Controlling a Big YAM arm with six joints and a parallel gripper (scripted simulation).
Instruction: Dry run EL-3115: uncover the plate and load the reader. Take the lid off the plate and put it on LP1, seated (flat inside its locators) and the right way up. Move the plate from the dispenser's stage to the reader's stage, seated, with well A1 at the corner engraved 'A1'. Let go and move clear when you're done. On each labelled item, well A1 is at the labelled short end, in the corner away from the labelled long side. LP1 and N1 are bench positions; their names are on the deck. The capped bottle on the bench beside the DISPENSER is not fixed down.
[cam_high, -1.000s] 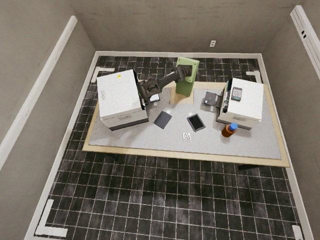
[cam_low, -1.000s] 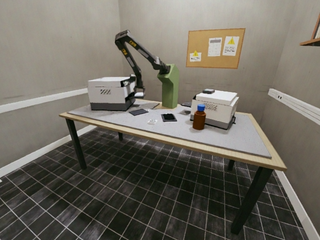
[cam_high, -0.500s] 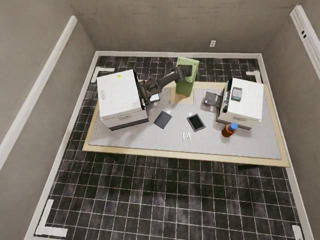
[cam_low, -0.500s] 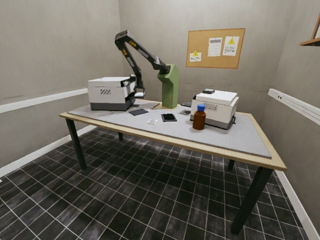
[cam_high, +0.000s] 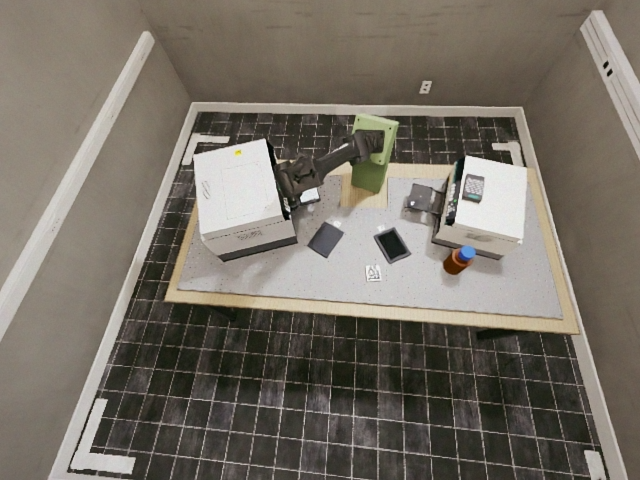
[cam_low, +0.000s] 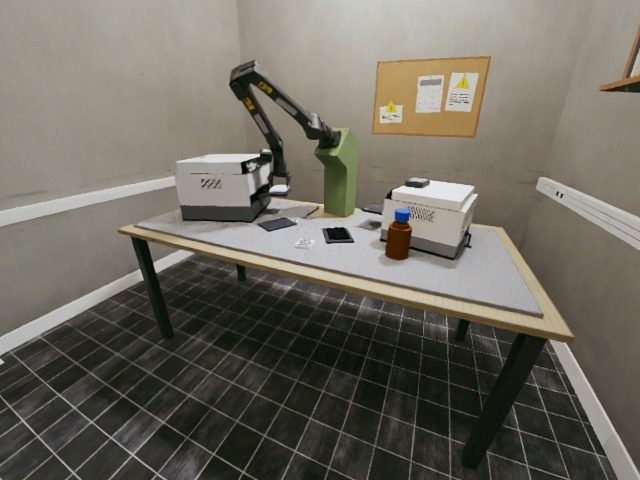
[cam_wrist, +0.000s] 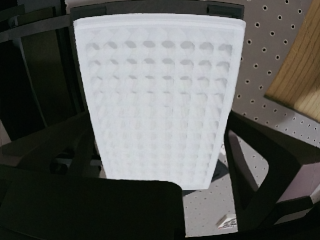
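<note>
My gripper is now right at the white well plate. Also, from my hand: brown capped bottle: 33 cm ahead, 69 cm to the left, 3 cm below; dark flat lid: 23 cm ahead, 42 cm to the left, 12 cm below.
</note>
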